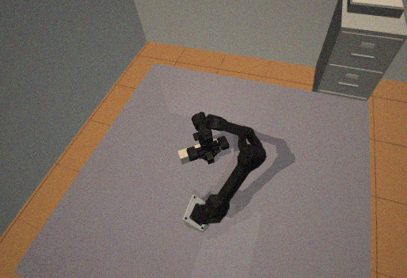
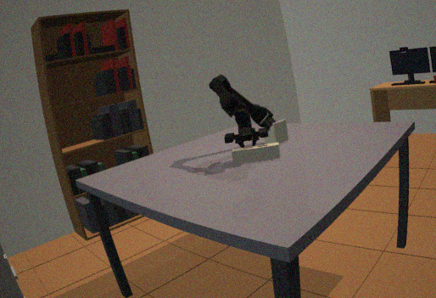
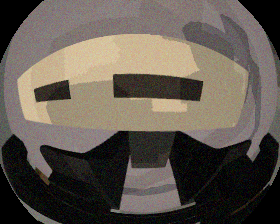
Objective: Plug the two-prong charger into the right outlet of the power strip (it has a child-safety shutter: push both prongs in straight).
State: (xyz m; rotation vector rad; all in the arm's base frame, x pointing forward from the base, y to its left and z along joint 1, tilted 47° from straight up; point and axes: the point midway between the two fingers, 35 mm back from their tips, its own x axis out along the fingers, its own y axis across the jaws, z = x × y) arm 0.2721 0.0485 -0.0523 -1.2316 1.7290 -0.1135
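My gripper tip is 10 mm short of the dark charger, 10 mm to the right of it and 10 mm below it.
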